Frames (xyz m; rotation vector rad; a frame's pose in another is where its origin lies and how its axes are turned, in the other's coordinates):
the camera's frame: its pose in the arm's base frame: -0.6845 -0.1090 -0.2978 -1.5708 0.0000 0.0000
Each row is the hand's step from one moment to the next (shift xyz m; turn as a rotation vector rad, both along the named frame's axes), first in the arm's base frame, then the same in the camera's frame.
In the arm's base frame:
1: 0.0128 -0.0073 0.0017 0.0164 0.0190 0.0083
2: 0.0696 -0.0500 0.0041 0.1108 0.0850 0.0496
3: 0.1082 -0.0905 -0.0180 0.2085 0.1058 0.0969
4: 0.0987 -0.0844 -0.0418 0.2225 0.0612 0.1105
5: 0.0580 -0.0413 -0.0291 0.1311 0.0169 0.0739
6: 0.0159 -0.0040 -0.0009 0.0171 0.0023 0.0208
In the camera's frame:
1: 0.0128 -0.0017 -0.0073 0.0164 -0.0083 0.0190
2: 0.0696 -0.0041 -0.0500 0.1108 -0.0496 0.0850
3: 0.1082 0.0180 -0.0905 0.2085 -0.0969 0.1058
4: 0.0987 0.0418 -0.0844 0.2225 -0.1105 0.0612
5: 0.0580 0.0291 -0.0413 0.1311 -0.0739 0.0169
6: 0.0159 0.0009 -0.0040 0.0171 -0.0208 0.0023

